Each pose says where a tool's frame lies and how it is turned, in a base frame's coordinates. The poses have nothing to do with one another.
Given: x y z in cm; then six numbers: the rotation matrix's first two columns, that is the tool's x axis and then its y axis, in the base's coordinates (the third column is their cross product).
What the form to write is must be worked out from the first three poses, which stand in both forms.
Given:
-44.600, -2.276, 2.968, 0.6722, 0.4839, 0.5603, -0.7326, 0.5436, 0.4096
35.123, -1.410, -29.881, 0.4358, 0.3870, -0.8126, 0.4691, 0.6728, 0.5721
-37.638, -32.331, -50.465, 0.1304, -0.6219, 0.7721, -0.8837, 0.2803, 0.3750
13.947, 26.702, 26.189, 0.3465, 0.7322, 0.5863, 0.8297, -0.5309, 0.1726
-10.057, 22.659, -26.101, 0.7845, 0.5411, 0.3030, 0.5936, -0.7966, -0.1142
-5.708, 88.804, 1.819, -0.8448, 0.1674, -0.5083, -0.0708, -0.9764, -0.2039
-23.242, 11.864, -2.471, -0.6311, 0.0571, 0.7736, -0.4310, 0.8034, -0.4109
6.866, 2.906, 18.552, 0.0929, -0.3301, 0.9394, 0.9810, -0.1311, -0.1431
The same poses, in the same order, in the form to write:
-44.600, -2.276, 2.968, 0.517, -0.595, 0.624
35.123, -1.410, -29.881, 1.378, 0.949, 0.726
-37.638, -32.331, -50.465, 2.510, -0.882, -1.364
13.947, 26.702, 26.189, 2.927, -0.627, 1.129
-10.057, 22.659, -26.101, -3.021, -0.308, 0.604
-5.708, 88.804, 1.819, -0.239, 0.533, 2.946
-23.242, 11.864, -2.471, -2.436, -0.884, 3.051
6.866, 2.906, 18.552, -0.430, -1.221, -1.296

